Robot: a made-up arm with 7 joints.
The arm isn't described. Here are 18 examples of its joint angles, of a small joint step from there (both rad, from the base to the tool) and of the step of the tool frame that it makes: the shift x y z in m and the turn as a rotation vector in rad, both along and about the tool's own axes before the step.
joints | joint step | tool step
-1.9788 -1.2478 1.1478 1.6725 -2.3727 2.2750 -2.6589 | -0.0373 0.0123 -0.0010 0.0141 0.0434 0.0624 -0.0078 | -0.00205 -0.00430 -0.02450 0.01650 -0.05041 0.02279
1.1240 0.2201 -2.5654 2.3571 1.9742 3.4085 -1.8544 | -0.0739 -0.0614 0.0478 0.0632 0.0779 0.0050 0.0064 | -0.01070 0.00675 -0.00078 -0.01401 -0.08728 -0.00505
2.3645 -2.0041 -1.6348 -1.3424 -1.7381 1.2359 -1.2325 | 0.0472 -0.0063 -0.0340 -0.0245 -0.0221 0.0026 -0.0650 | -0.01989 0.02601 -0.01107 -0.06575 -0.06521 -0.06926
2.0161 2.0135 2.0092 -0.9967 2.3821 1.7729 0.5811 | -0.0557 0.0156 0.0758 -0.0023 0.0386 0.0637 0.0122 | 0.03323 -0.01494 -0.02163 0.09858 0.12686 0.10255
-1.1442 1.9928 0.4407 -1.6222 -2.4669 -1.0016 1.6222 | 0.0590 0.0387 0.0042 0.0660 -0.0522 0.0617 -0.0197 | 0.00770 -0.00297 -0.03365 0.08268 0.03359 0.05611
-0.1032 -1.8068 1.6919 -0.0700 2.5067 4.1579 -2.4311 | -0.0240 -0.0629 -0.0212 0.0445 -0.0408 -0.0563 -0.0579 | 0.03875 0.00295 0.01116 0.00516 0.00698 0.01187
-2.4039 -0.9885 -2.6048 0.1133 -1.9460 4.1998 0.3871 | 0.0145 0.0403 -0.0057 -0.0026 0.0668 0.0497 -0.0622 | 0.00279 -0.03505 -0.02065 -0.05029 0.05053 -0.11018
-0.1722 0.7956 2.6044 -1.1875 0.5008 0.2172 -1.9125 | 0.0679 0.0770 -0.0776 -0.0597 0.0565 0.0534 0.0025 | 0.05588 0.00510 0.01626 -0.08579 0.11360 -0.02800
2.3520 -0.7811 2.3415 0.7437 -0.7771 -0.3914 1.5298 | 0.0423 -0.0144 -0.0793 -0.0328 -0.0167 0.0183 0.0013 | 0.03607 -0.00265 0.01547 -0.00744 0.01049 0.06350
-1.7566 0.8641 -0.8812 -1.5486 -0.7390 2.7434 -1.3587 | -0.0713 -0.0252 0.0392 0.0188 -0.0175 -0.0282 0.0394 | 0.00809 -0.00786 0.01558 0.00990 -0.03516 0.05688
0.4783 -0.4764 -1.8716 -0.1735 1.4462 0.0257 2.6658 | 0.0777 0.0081 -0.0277 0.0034 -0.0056 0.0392 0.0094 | -0.01951 0.01855 -0.02126 0.00129 -0.07561 -0.01338
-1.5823 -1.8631 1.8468 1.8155 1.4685 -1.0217 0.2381 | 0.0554 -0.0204 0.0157 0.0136 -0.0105 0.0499 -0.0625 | 0.00463 0.01405 -0.01533 0.06684 0.02262 -0.05058
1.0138 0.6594 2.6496 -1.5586 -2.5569 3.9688 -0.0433 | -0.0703 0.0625 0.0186 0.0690 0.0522 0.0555 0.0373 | -0.01460 -0.02162 0.02195 -0.07204 0.19279 0.04292
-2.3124 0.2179 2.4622 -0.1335 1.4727 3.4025 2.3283 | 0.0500 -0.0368 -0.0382 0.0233 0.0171 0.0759 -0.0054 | -0.00871 0.01527 -0.00191 0.08744 -0.04438 -0.00379
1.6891 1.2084 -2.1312 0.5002 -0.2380 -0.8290 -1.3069 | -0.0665 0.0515 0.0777 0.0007 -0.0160 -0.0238 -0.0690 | -0.04391 0.00479 0.00249 0.02433 0.07662 -0.09025
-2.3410 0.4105 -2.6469 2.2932 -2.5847 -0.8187 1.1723 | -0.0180 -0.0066 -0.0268 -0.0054 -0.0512 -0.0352 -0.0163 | -0.00496 -0.00891 0.01487 -0.06890 0.00030 -0.01396
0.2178 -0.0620 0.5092 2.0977 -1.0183 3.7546 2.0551 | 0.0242 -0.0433 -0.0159 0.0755 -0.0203 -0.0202 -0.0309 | -0.00691 0.01767 -0.02034 -0.03341 0.07691 0.06202
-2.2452 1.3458 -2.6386 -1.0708 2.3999 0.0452 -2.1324 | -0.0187 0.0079 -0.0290 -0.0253 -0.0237 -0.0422 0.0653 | 0.00450 0.00024 0.00984 0.09373 -0.01080 0.06005
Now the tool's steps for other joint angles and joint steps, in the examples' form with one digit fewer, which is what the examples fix.
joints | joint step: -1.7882 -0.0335 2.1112 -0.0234 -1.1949 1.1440 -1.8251 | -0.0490 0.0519 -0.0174 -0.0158 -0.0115 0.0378 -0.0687
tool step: 0.0328 0.0415 -0.0263 -0.0730 -0.0279 -0.1494
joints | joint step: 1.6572 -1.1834 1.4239 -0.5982 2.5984 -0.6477 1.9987 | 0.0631 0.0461 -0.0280 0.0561 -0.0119 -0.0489 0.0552
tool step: 0.0717 0.0025 -0.0089 -0.0167 -0.0717 0.1206
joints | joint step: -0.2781 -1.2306 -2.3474 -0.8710 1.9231 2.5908 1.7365 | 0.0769 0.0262 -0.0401 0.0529 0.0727 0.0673 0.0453
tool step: -0.0083 -0.0063 0.0203 0.1094 -0.0078 0.0459
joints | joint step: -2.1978 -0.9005 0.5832 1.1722 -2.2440 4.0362 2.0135 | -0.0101 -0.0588 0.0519 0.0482 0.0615 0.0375 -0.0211
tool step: -0.0281 0.0325 -0.0265 0.1528 0.0570 -0.0780
